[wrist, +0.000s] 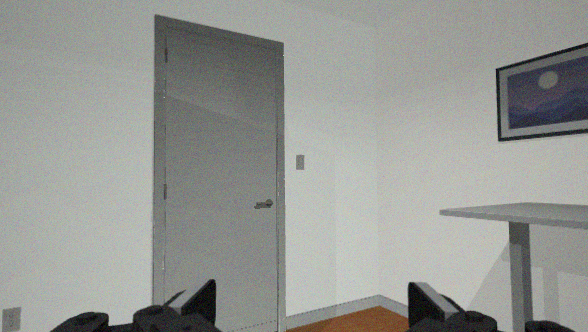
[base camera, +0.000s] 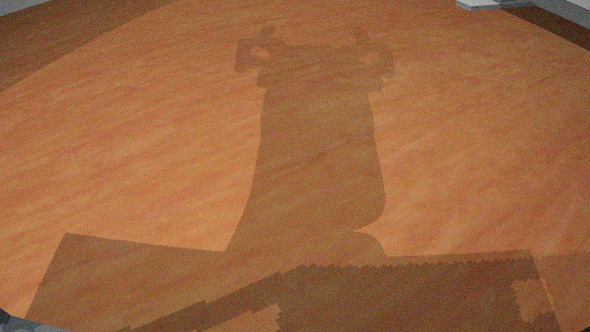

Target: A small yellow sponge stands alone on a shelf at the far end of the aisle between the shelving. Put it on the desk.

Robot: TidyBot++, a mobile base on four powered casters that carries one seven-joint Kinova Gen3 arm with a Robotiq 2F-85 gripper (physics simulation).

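Places are measured from the arm's base along level axes (x ahead, y left, z up), in centimetres.
Where they show: gripper, fingertip midpoint: [wrist: 310, 302].
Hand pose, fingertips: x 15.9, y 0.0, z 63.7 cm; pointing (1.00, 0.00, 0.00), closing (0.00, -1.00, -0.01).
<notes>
After its pixels a point has its place.
My gripper [wrist: 310, 302] {x 15.9, y 0.1, z 63.7 cm} is open, its two dark fingers wide apart at the bottom of the wrist view, with no object between them. A grey table-like top [wrist: 520, 212] {x 140.6, y -82.3, z 55.4 cm} on a grey leg, which may be the desk, stands at the right of the wrist view, beyond and to the right of the gripper. The yellow sponge and the shelving do not show in either view.
A grey door [wrist: 220, 150] {x 224.4, y 60.4, z 89.1 cm} with a lever handle is in the wall left of centre. A framed picture [wrist: 540, 95] {x 193.6, y -126.0, z 114.1 cm} hangs above the table-like top. In the base camera view the wooden floor [base camera: 150, 150] {x 48.5, y 23.6, z -39.6 cm} carries the robot's shadow, and a pale object [base camera: 487, 4] shows at the top right.
</notes>
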